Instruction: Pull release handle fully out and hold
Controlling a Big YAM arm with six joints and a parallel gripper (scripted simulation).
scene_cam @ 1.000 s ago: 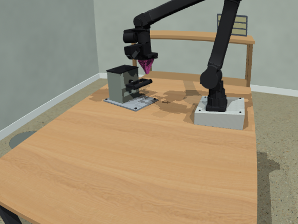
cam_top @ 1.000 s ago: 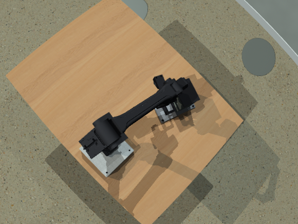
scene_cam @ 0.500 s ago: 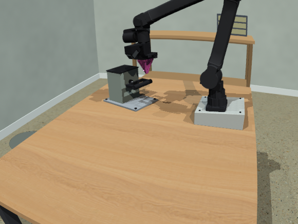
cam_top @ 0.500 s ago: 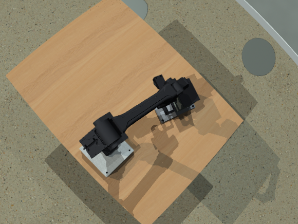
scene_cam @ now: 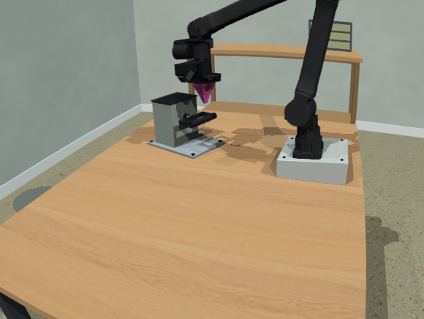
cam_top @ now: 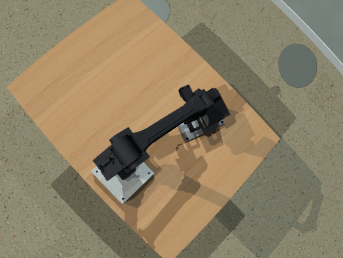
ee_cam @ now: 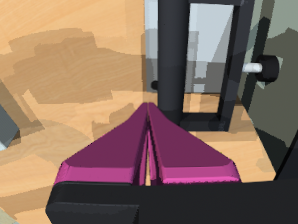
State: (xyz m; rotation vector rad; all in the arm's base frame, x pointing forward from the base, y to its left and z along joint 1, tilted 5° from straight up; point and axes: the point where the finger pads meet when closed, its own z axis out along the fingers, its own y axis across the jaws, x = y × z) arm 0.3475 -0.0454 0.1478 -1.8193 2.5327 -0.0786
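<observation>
Right now the release handle grip is 7 cm below my hand, 7 cm ahead of it and 2 cm to the right of it. From my hand the other things lie so: grey baseplate (17 cm below, 11 cm ahead, 4 cm to the right).
</observation>
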